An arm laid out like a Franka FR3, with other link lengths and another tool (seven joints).
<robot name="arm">
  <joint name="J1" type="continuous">
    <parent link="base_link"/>
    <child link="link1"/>
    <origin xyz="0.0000 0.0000 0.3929" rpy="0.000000 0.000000 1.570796"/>
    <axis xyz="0 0 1"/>
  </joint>
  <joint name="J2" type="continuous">
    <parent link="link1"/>
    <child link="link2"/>
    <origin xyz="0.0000 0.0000 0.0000" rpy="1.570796 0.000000 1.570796"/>
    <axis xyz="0 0 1"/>
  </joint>
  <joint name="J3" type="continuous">
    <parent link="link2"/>
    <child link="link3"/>
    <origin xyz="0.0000 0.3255 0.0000" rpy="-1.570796 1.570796 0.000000"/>
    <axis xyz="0 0 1"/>
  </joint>
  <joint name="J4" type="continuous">
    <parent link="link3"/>
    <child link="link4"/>
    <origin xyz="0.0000 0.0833 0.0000" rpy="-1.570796 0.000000 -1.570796"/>
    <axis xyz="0 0 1"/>
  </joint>
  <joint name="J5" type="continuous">
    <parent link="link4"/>
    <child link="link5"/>
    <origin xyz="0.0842 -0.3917 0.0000" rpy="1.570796 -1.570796 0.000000"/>
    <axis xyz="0 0 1"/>
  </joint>
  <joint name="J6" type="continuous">
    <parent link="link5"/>
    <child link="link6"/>
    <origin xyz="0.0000 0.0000 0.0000" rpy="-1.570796 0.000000 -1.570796"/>
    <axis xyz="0 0 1"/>
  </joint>
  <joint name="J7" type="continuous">
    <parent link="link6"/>
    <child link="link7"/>
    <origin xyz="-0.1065 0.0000 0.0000" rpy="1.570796 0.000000 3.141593"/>
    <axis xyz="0 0 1"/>
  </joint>
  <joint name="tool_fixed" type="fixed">
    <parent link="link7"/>
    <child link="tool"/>
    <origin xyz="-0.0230 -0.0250 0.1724" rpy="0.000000 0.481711 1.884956"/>
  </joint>
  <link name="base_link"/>
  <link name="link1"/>
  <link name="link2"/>
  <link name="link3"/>
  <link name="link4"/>
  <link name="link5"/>
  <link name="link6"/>
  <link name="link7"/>
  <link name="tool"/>
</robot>
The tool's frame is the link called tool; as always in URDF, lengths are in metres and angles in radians. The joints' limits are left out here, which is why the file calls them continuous.
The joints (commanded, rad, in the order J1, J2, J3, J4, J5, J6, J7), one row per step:
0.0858, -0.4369, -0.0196, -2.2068, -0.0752, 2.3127, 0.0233
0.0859, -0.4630, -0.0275, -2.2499, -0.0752, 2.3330, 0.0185
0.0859, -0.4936, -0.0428, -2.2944, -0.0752, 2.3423, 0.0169
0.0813, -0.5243, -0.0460, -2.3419, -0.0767, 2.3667, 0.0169
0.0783, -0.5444, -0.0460, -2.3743, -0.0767, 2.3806, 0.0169
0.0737, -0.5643, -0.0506, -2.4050, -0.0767, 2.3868, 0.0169
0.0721, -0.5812, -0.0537, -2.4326, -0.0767, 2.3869, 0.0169
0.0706, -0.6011, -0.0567, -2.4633, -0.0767, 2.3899, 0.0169
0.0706, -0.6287, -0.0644, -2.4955, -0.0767, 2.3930, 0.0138
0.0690, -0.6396, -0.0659, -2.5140, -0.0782, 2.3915, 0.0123
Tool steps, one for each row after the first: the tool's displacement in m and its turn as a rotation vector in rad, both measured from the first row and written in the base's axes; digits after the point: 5 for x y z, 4 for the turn. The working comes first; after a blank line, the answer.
Tool pose at each row, in the base's axes (x y z in m, rotation vector in rad; the steps are taken from these numbers as rounded here):
0.49669, 0.05216, 0.62239, -1.6669, 2.4309, -0.9587
0.48875, 0.04765, 0.61435, -1.6625, 2.4305, -0.9578
0.47885, 0.03923, 0.60573, -1.6533, 2.4460, -0.9463
0.46973, 0.03546, 0.59757, -1.6411, 2.4465, -0.9484
0.46327, 0.03420, 0.59103, -1.6378, 2.4472, -0.9480
0.45646, 0.02991, 0.58398, -1.6331, 2.4583, -0.9417
0.44980, 0.02780, 0.57621, -1.6382, 2.4689, -0.9329
0.44244, 0.02592, 0.56843, -1.6413, 2.4772, -0.9251
0.43357, 0.02255, 0.56301, -1.6391, 2.4811, -0.9183
0.42893, 0.02128, 0.55712, -1.6469, 2.4874, -0.9142

-0.00794, -0.00451, -0.00804, 0.0020, -0.0029, -0.0012
-0.01784, -0.01293, -0.01666, 0.0091, 0.0024, -0.0122
-0.02696, -0.01670, -0.02482, 0.0112, -0.0050, -0.0169
-0.03342, -0.01796, -0.03136, 0.0123, -0.0065, -0.0184
-0.04023, -0.02225, -0.03841, 0.0154, -0.0017, -0.0259
-0.04689, -0.02436, -0.04618, 0.0173, 0.0090, -0.0294
-0.05425, -0.02624, -0.05396, 0.0197, 0.0170, -0.0323
-0.06312, -0.02961, -0.05938, 0.0240, 0.0189, -0.0347
-0.06776, -0.03088, -0.06527, 0.0229, 0.0281, -0.0352

